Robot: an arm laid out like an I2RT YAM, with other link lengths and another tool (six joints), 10 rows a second.
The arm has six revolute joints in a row. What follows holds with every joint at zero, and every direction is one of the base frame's. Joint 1 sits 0.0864 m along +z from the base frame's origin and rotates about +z. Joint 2 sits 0.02 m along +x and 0.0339 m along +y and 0.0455 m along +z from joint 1 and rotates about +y. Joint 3 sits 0.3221 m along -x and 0.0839 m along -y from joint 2 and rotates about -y. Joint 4 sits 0.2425 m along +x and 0.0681 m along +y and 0.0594 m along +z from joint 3 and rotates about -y. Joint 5 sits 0.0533 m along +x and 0.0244 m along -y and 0.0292 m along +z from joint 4 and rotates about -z. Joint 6 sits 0.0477 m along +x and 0.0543 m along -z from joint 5 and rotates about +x. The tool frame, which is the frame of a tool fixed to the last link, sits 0.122 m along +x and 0.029 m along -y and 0.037 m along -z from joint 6; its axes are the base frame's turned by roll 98.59, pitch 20.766 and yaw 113.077 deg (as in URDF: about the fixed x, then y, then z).
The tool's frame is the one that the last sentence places.
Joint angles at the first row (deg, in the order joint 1, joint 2, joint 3, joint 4, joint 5, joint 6):
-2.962 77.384 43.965 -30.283 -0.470 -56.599
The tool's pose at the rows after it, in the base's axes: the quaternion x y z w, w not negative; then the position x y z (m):
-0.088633, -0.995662, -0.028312, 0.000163, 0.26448, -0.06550, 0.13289
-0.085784, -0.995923, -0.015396, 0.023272, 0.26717, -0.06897, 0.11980
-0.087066, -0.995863, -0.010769, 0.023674, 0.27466, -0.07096, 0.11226
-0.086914, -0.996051, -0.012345, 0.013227, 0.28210, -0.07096, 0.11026
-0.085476, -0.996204, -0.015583, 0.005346, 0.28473, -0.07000, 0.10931
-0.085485, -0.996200, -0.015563, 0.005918, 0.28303, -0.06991, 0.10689
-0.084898, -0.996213, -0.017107, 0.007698, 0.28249, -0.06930, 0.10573
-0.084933, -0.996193, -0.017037, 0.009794, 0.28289, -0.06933, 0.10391
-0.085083, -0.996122, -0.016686, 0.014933, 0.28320, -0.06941, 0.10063
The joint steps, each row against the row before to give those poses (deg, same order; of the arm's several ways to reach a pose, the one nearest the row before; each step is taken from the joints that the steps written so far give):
-0.001 4.787 -0.021 -0.067 0.087 -3.105
0.000 3.453 -0.001 0.767 1.159 -0.852
0.002 2.273 0.000 2.207 0.546 -0.042
0.001 0.854 0.000 2.056 -0.130 0.044
-0.001 -0.001 -0.436 1.353 -0.372 -0.022
0.000 0.000 -0.634 0.569 0.000 0.000
0.000 0.110 -0.109 0.022 -0.197 0.001
-0.002 0.413 -0.023 0.196 -0.001 -0.003
0.000 0.767 0.023 0.153 0.022 0.000

